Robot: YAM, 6 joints.
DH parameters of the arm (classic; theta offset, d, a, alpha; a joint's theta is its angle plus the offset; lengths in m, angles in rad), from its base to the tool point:
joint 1: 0 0.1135 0.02 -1.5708
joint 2: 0 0 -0.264 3.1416
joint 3: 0.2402 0 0.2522 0
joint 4: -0.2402 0 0.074 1.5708
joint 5: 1.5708 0 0 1.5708
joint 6: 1.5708 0.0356 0 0
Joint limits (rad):
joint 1: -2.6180..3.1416
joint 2: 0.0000..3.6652
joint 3: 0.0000..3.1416
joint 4: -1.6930..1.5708
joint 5: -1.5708..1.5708
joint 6: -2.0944..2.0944
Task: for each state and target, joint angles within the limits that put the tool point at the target. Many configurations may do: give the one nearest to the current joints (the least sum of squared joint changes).
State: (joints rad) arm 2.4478 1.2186 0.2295 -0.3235 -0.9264 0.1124
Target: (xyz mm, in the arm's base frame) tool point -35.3 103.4 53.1
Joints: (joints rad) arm 1.6958 1.4200 0.1235 -0.2492 -0.6711 0.1124
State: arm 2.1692 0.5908 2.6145 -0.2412 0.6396 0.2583
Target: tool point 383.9 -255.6 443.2
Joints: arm 2.5035 0.3060 2.5530 -0.3869 0.7161 0.2583
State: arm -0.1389 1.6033 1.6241 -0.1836 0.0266 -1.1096
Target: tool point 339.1 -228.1 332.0
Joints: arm -0.5864 1.7143 1.4923 -0.2253 0.0654 -1.1096
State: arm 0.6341 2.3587 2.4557 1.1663 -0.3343 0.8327
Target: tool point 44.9 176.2 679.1
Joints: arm 1.2397 1.8930 2.7090 1.2075 -0.4295 0.8327
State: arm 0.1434 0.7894 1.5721 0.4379 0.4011 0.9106
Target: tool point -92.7 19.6 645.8
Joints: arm -0.2942 0.7607 1.8024 0.4831 0.2303 0.9106
